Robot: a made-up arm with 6 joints.
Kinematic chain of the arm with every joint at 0, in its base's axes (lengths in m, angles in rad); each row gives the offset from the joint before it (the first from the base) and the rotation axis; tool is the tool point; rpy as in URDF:
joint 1: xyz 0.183 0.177 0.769 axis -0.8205 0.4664 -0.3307
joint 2: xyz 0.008 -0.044 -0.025 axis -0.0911 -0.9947 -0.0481
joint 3: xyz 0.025 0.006 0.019 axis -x
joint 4: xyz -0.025 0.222 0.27 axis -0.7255 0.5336 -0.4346
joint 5: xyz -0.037 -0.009 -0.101 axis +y
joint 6: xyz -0.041 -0.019 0 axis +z
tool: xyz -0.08 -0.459 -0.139 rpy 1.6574 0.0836 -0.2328
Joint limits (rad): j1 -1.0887..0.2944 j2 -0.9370..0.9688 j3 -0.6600..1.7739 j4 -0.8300..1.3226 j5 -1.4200..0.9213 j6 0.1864..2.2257
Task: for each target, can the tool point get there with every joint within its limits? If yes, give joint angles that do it. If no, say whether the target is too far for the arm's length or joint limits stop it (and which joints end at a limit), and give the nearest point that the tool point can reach.
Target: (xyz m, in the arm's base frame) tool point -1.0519 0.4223 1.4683
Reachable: no: too far | nearest point -0.4658 0.2862 1.1294 | short by 0.691 m
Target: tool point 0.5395 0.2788 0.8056
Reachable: yes | joints -0.0354 0.2203 1.5883 0.5181 -0.3900 1.6782
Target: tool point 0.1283 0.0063 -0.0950
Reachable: no: joint limits stop it (at a limit: joint 1, joint 3, joint 4, joint 6) | nearest point 0.1417 0.0448 0.0631 | short by 0.163 m
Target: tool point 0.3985 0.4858 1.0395
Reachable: yes | joints -0.1258 0.5256 1.2540 -0.0182 -0.8582 1.3549
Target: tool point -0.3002 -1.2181 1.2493
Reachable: no: too far | nearest point -0.0524 -0.5091 1.0056 | short by 0.790 m
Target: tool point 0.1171 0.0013 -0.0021
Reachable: no: joint limits stop it (at a limit: joint 1, joint 3, joint 4, joint 6) | nearest point 0.1253 0.0227 0.0706 | short by 0.076 m
